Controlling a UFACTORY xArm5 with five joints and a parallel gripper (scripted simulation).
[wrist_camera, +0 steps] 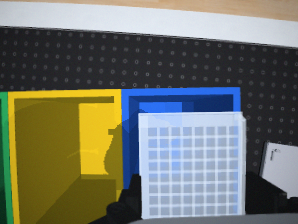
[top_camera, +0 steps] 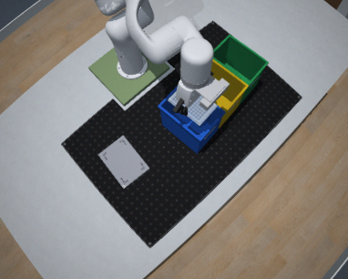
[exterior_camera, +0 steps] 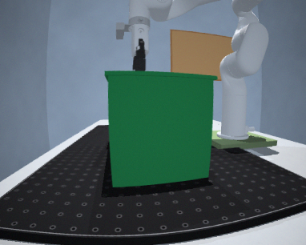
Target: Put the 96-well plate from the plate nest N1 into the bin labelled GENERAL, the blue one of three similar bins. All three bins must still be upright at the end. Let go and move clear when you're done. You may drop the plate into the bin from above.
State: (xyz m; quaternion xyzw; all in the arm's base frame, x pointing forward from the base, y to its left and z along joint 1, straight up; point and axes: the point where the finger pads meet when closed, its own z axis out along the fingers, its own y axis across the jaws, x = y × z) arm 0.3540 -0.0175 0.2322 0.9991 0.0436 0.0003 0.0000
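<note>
My hand is 15 cm above the blue bin. From my hand the other things lie so: yellow bin (15 cm below, 13 cm to the left, 1 cm behind); 96-well plate (1 cm below); green bin (26 cm to the left, 15 cm below, 2 cm behind).
</note>
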